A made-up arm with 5 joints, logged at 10 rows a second.
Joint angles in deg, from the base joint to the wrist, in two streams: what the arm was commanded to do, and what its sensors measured. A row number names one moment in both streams.
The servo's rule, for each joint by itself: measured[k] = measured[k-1] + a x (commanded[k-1-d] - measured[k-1]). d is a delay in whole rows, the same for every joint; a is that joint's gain. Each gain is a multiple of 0.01, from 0.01 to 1. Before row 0 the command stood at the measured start. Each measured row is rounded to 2 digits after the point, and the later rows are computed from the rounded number. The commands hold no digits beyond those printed.
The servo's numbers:
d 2
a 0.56 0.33 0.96 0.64 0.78
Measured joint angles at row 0: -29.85 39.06 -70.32 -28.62 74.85
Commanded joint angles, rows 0 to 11: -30.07 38.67 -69.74 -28.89 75.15; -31.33 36.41 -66.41 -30.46 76.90; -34.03 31.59 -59.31 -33.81 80.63; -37.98 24.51 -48.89 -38.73 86.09; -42.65 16.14 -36.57 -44.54 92.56; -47.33 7.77 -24.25 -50.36 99.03; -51.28 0.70 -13.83 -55.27 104.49; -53.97 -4.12 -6.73 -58.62 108.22; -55.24 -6.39 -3.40 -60.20 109.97; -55.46 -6.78 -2.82 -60.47 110.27; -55.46 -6.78 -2.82 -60.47 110.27; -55.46 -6.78 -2.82 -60.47 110.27
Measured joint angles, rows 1 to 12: -29.85 39.06 -70.32 -28.62 74.85; -29.85 39.06 -70.32 -28.62 74.85; -29.97 38.93 -69.76 -28.79 75.08; -30.73 38.10 -66.54 -29.86 76.50; -32.58 35.95 -59.60 -32.39 79.72; -35.60 32.17 -49.32 -36.45 84.69; -39.55 26.88 -37.08 -41.63 90.83; -43.91 20.57 -24.76 -47.22 97.23; -48.04 14.01 -14.27 -52.37 102.89; -51.36 8.03 -7.03 -56.37 107.05; -53.53 3.27 -3.55 -58.82 109.33; -54.61 -0.05 -2.85 -59.88 110.06
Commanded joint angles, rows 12 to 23: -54.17 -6.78 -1.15 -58.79 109.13; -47.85 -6.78 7.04 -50.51 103.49; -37.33 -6.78 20.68 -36.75 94.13; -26.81 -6.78 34.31 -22.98 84.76; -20.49 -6.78 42.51 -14.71 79.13; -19.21 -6.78 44.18 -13.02 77.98; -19.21 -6.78 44.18 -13.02 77.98; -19.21 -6.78 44.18 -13.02 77.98; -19.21 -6.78 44.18 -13.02 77.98; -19.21 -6.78 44.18 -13.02 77.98; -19.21 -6.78 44.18 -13.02 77.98; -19.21 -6.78 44.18 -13.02 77.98
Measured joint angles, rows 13 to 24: -55.09 -2.27 -2.82 -60.26 110.22; -55.30 -3.76 -2.82 -60.39 110.26; -54.67 -4.76 -1.22 -59.37 109.38; -50.85 -5.43 6.71 -53.70 104.79; -43.28 -5.88 20.12 -42.85 96.48; -34.06 -6.18 33.74 -30.13 87.34; -26.46 -6.38 42.16 -20.26 80.94; -22.40 -6.51 44.10 -15.63 78.63; -20.61 -6.60 44.18 -13.96 78.12; -19.83 -6.66 44.18 -13.36 78.01; -19.48 -6.70 44.18 -13.14 77.99; -19.33 -6.73 44.18 -13.06 77.98
